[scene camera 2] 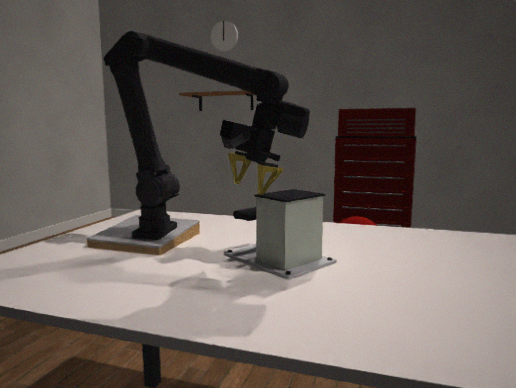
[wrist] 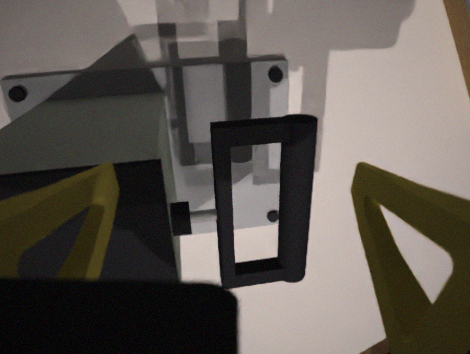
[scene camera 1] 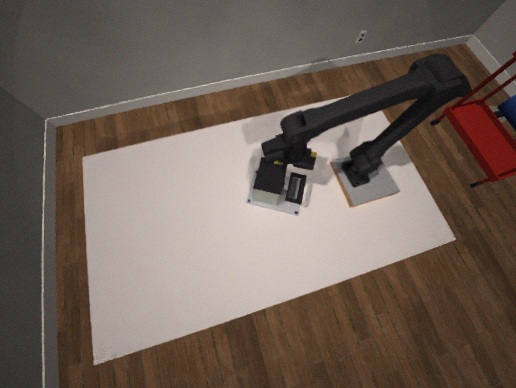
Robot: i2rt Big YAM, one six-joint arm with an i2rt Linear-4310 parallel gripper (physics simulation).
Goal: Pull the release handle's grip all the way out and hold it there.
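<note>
The release handle [scene camera 1: 302,189] [scene camera 2: 245,214] [wrist: 297,200] is a black rectangular loop with a thick rounded grip bar. It sticks out from the side of a pale green box [scene camera 1: 266,196] [scene camera 2: 290,232] [wrist: 100,125] with a black top, on the side toward the arm's base. The box stands on a grey base plate [scene camera 2: 315,265] [wrist: 40,87]. My gripper [scene camera 1: 296,159] [scene camera 2: 249,188] [wrist: 234,176] is open and empty, above the handle and not touching it. In the wrist view the loop lies between the two yellow fingers; the left finger overlaps the box's black top. How the handle joins the box is unclear.
The arm's mounting board [scene camera 1: 372,187] [scene camera 2: 172,245] lies on the white table [scene camera 1: 190,240] [scene camera 2: 400,300], on the handle's side of the box. A red cart [scene camera 1: 482,132] stands beyond the table. A red tool cabinet [scene camera 2: 375,167] and a wall shelf [scene camera 2: 215,93] are behind.
</note>
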